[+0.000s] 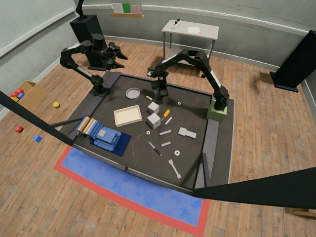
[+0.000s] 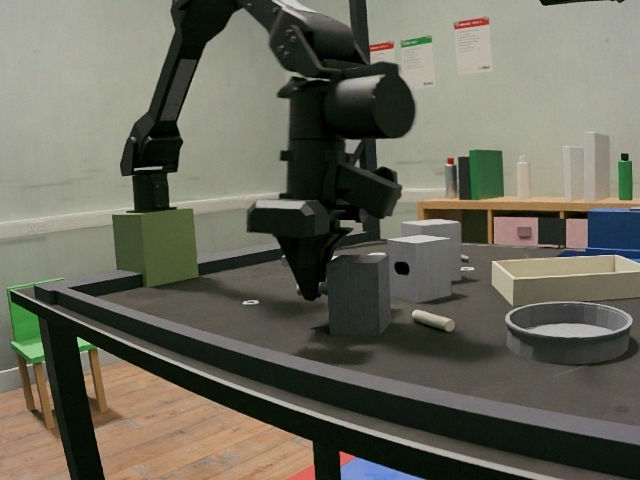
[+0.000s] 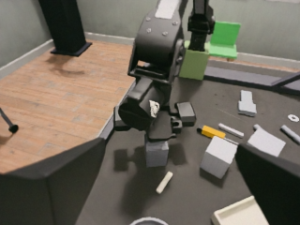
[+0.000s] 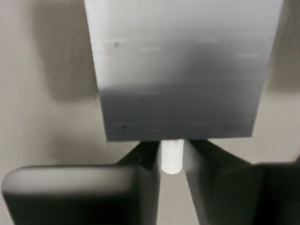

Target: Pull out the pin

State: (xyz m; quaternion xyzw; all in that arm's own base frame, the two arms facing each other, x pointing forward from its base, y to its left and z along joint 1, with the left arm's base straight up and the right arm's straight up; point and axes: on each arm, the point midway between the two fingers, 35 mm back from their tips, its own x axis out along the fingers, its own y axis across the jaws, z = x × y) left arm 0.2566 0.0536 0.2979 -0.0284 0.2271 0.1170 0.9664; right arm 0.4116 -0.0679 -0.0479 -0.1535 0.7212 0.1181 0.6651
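The dark grey block is 4 cm to the left of my right hand, 3 cm below it and 1 cm behind it. Round my right hand: light grey pin 2 cm to the left, 2 cm below, 1 cm behind; then cream rod 11 cm to the left, 6 cm below, 5 cm behind; then washer 14 cm to the right, 6 cm below, 4 cm behind.
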